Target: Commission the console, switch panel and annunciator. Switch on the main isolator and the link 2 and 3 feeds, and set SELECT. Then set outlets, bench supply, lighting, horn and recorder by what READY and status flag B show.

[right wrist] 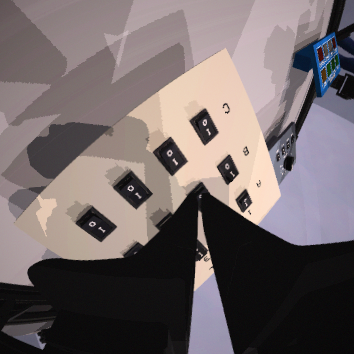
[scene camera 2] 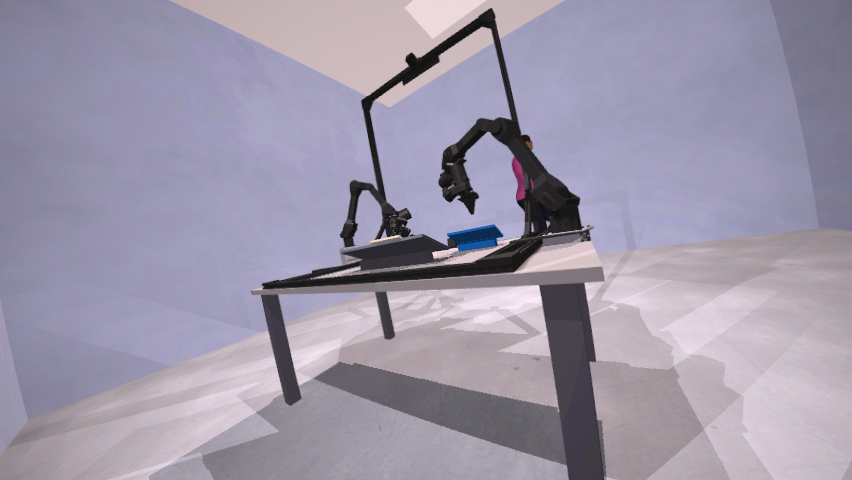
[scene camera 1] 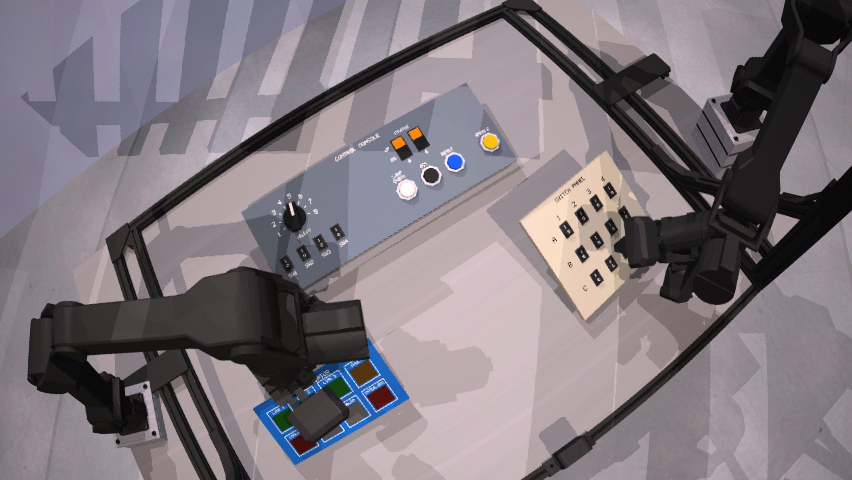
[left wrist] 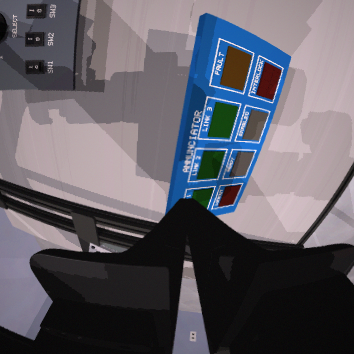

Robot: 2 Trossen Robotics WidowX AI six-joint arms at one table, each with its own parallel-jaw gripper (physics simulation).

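Frame: origin at the left arm's base, x ahead, y left, z up, level; centimetres.
Seen in the pictures: left gripper, between the fingertips: (scene camera 2: 472,214) (scene camera 1: 288,381) (left wrist: 185,204); right gripper, between the fingertips: (right wrist: 197,199) (scene camera 1: 615,248); left arm's base, origin of its link: (scene camera 2: 567,230) (scene camera 1: 131,414); right arm's base, origin of its link: (scene camera 2: 349,247) (scene camera 1: 741,116).
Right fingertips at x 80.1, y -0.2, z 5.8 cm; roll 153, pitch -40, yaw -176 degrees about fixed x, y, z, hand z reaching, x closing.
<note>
Pixels of each thing's top centre, then the offset from my right fingertips to it. "pt": a spot on its surface instead.
- SELECT knob, centre of its top: (scene camera 1: 290,211) (right wrist: 293,166) dx -41.6, dy +21.1, dz +1.5 cm
- cream switch panel, a spot on its surface: (right wrist: 220,67) (scene camera 1: 588,308) pt dx -6.1, dy -5.5, dz -4.5 cm
- blue annunciator, centre of its top: (left wrist: 218,150) (scene camera 1: 320,395) (right wrist: 337,69) (scene camera 2: 472,228) dx -44.5, dy -5.7, dz -0.3 cm
The grey console (scene camera 1: 357,178) has a SELECT knob (scene camera 1: 293,217) pointing near 5. Its two status flags (scene camera 1: 407,143) show orange in their upper halves. The cream switch panel (scene camera 1: 583,301) (right wrist: 220,67) carries rocker rows A, B and C. My right gripper (scene camera 1: 620,245) (right wrist: 197,199) is shut over it; its tips overlap switch B2 in the right wrist view, contact unclear. The blue annunciator (scene camera 1: 400,390) (scene camera 2: 476,233) (left wrist: 205,55) has dull green LINK windows, brown FAULT, dark red INTERLOCK and grey ENABLED and READY. My left gripper (scene camera 2: 472,211) (left wrist: 185,204) is shut and empty above it.
White (scene camera 1: 407,189), black (scene camera 1: 430,175), blue (scene camera 1: 454,161) and yellow (scene camera 1: 490,141) buttons sit on the console, with small rockers SW1 to SW4 near the knob. A black frame surrounds the work area. A person (scene camera 2: 520,178) in pink stands behind the left arm.
</note>
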